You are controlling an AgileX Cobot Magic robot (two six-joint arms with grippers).
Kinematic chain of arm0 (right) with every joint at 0, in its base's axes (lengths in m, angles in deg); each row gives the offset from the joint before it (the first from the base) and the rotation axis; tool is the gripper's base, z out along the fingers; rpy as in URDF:
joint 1: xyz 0 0 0.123 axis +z
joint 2: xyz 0 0 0 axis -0.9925 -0.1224 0
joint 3: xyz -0.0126 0.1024 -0.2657 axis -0.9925 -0.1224 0
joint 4: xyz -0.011 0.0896 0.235 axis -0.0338 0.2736 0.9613
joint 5: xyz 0 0 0 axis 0.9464 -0.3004 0.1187
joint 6: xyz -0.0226 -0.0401 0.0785 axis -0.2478 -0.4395 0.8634
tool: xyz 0 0 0 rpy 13.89 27.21 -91.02
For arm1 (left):
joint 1: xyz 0 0 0.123 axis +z
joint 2: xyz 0 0 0 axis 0.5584 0.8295 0
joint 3: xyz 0.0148 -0.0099 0.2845 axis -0.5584 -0.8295 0
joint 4: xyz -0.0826 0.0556 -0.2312 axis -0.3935 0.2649 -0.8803
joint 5: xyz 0 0 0 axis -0.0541 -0.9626 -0.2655
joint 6: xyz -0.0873 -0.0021 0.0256 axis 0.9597 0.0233 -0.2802
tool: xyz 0 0 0 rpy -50.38 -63.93 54.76
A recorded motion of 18 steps. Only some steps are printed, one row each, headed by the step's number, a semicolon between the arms.
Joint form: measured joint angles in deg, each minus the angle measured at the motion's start. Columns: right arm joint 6, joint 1, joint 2, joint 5, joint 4, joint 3; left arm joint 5, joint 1, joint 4, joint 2, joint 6, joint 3.
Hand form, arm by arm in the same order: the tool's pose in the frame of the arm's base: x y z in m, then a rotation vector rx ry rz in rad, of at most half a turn. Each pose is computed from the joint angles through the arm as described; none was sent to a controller.
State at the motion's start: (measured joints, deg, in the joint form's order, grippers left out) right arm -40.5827 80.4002 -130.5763 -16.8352 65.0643 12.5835; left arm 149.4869 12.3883 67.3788 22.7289 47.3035 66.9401
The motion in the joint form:
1: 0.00 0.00 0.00 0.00 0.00 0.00; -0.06 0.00 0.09 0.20 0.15 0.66
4: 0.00 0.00 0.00 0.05 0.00 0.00; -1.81 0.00 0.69 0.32 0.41 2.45
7: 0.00 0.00 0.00 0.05 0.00 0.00; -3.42 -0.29 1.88 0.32 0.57 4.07
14: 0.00 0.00 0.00 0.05 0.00 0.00; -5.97 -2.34 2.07 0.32 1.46 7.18
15: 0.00 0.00 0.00 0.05 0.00 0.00; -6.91 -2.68 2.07 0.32 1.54 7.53
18: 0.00 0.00 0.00 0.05 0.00 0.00; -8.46 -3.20 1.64 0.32 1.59 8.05
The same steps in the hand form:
1: 0.1885 0.0183 0.2953 0.0104 2.1518 0.3650; 0.2585 -0.1515 0.1285 0.7657 1.6157 -0.6881
4: 0.1885 0.0183 0.2952 0.0100 2.1525 0.3655; 0.2651 -0.1542 0.1304 0.7810 1.6143 -0.6771
7: 0.1885 0.0183 0.2952 0.0100 2.1525 0.3655; 0.2695 -0.1584 0.1327 0.8118 1.6065 -0.6728
14: 0.1885 0.0183 0.2952 0.0100 2.1525 0.3655; 0.2758 -0.1724 0.1389 0.8429 1.5888 -0.6793
15: 0.1885 0.0183 0.2952 0.0100 2.1525 0.3655; 0.2762 -0.1742 0.1387 0.8512 1.5965 -0.6753
18: 0.1885 0.0183 0.2952 0.0100 2.1525 0.3655; 0.2773 -0.1766 0.1383 0.8571 1.6119 -0.6651

